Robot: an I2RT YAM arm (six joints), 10 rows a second.
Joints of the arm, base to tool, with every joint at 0 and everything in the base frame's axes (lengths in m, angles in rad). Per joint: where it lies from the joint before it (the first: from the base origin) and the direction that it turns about. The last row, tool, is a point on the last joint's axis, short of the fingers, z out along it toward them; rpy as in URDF.
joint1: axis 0 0 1 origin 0 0 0.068
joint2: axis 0 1 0 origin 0.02 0.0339 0.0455
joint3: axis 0 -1 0 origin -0.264 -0.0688 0
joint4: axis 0 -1 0 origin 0.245 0.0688 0.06
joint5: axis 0 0 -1 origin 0.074 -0.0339 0.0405
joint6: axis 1 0 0 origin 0.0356 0 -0.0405
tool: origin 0 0 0 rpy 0 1.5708 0
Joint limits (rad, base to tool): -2.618..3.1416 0..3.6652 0..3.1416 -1.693..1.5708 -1.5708..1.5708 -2.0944..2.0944
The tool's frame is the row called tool.
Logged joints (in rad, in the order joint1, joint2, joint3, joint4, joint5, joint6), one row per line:
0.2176, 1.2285, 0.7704, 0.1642, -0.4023, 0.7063
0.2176, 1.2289, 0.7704, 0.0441, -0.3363, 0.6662
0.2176, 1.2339, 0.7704, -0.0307, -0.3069, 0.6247
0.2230, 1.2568, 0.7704, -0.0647, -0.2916, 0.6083
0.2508, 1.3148, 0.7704, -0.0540, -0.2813, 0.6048
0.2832, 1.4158, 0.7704, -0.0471, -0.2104, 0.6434
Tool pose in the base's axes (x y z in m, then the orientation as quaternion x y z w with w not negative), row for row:
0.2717, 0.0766, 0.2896, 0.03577, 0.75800, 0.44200, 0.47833
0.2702, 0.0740, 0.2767, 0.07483, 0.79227, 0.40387, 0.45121
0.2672, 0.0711, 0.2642, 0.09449, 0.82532, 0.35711, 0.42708
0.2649, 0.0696, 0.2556, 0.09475, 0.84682, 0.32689, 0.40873
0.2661, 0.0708, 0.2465, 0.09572, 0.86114, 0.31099, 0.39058
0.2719, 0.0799, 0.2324, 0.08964, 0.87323, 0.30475, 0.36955
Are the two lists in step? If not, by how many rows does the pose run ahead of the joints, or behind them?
The pose runs 1 row behind the joints: the pose in row i belongs to the joints in row i - 1.
